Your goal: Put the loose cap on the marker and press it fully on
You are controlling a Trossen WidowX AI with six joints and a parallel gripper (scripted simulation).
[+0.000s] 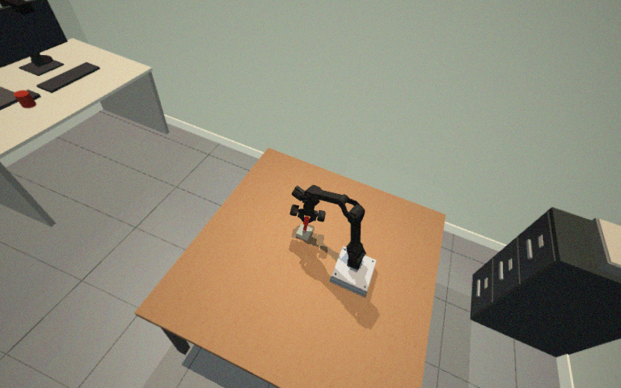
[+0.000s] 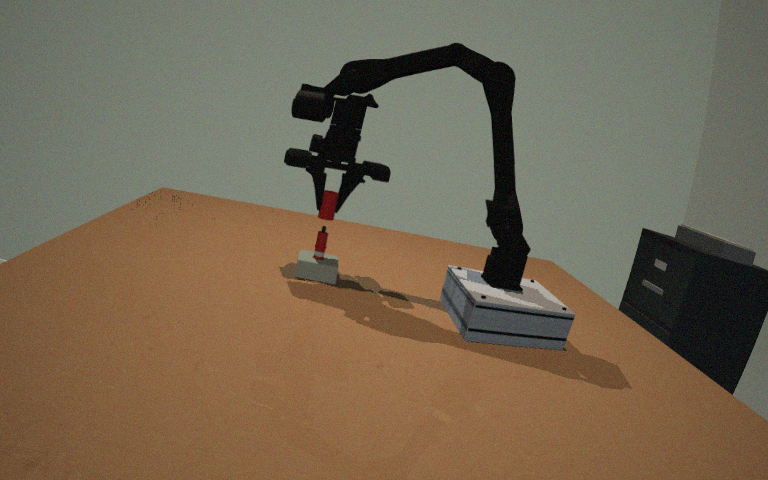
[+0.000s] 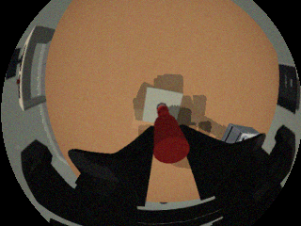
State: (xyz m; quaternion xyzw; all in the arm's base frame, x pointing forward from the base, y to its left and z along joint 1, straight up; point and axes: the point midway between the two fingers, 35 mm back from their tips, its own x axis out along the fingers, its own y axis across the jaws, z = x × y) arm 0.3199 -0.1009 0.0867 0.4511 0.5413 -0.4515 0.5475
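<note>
My gripper tip is 10 cm above the holder block. Round my gripper tip: red cap 1 cm above.
</note>
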